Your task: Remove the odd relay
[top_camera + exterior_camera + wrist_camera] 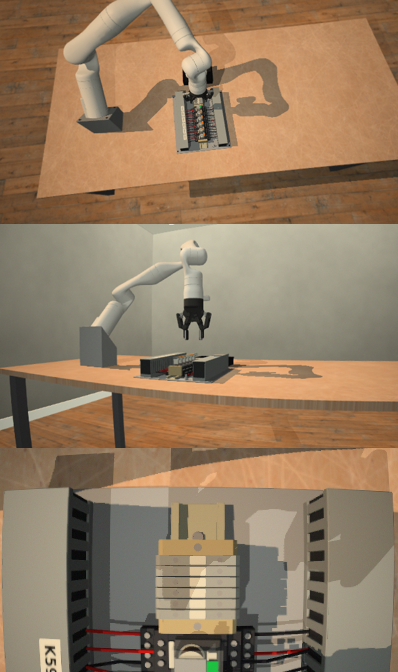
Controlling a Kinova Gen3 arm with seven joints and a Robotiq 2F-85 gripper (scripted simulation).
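Right now my hand is 10 cm above the relay panel and 5 cm to the left of it. Round my hand: black parts tray: 21 cm to the left, 12 cm below, 2 cm ahead.
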